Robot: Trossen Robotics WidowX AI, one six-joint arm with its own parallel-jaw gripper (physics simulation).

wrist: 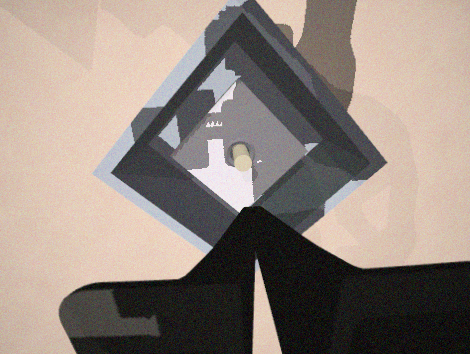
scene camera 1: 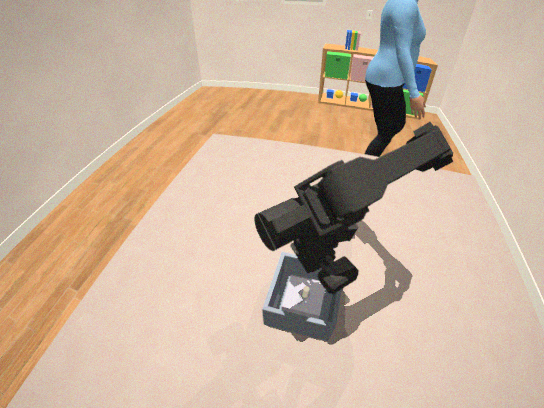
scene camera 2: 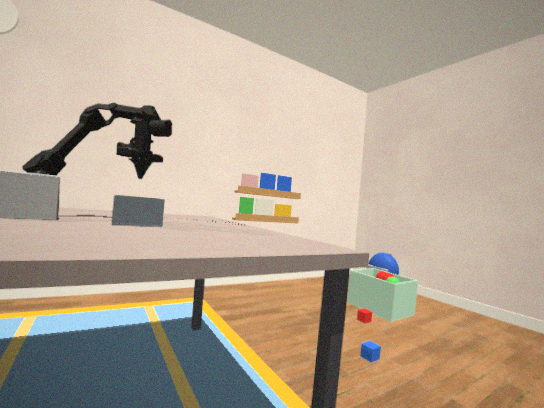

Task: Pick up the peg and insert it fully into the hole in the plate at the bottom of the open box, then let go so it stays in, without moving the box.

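Where they show: gripper, fingertip midpoint: (wrist: 252,215) (scene camera 1: 308,271) (scene camera 2: 140,179); arm's base at its link origin: (scene camera 2: 36,188).
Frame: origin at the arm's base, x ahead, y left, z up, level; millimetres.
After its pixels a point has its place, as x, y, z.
The cream peg (scene camera 1: 305,292) @[314, -81, -17] (wrist: 242,159) @[305, -78, -11] stands in the round hole of the plate (scene camera 1: 316,303) @[327, -51, -41] (wrist: 275,130) @[320, -45, -41], with part of its length showing above the plate. It looks slightly tilted in the wrist view; how deep it sits cannot be told. The plate lies at the bottom of the open blue-grey box (scene camera 1: 295,325) @[386, -93, -46] (scene camera 2: 137,211) @[291, -159, -49] (wrist: 165,220) @[283, -154, -1], which stands on the table. My gripper (scene camera 2: 140,177) @[306, -82, 65] (wrist: 252,215) @[306, -82, 65] is shut and empty, pointing down above the box, apart from the peg. In scene camera 1, its fingertips are hidden behind the arm.
The box walls surround the plate on all sides. The table (scene camera 1: 165,300) @[367, -440, -99] (scene camera 2: 250,250) @[448, -628, -99] carries the box and a grey block (scene camera 2: 30,195) @[-9, -52, -24] under the arm's base. Beyond the table, a person (scene camera 1: 400,45) stands near a shelf unit (scene camera 1: 321,75). The arm's shadow falls across the box and table.
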